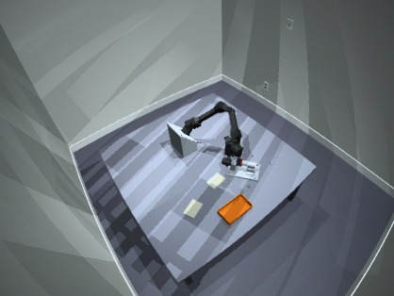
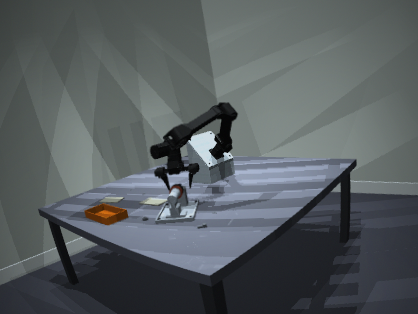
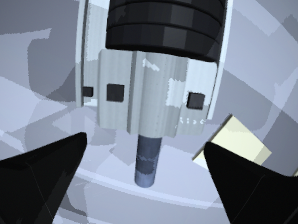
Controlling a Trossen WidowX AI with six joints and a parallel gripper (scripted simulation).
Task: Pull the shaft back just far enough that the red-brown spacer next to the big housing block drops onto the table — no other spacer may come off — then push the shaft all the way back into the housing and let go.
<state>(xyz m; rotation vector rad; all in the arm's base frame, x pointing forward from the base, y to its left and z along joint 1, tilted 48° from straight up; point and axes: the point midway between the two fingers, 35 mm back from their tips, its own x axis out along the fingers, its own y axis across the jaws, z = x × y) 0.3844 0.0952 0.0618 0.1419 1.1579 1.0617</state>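
The blue-grey shaft lies 60 mm ahead of my gripper tip, 50 mm to the left of it and 20 mm above it. From my gripper tip the other things lie so: red-brown spacer: 80 mm ahead, 60 mm to the left, 10 mm above; then orange tray: 300 mm ahead, 190 mm to the right, 60 mm below.
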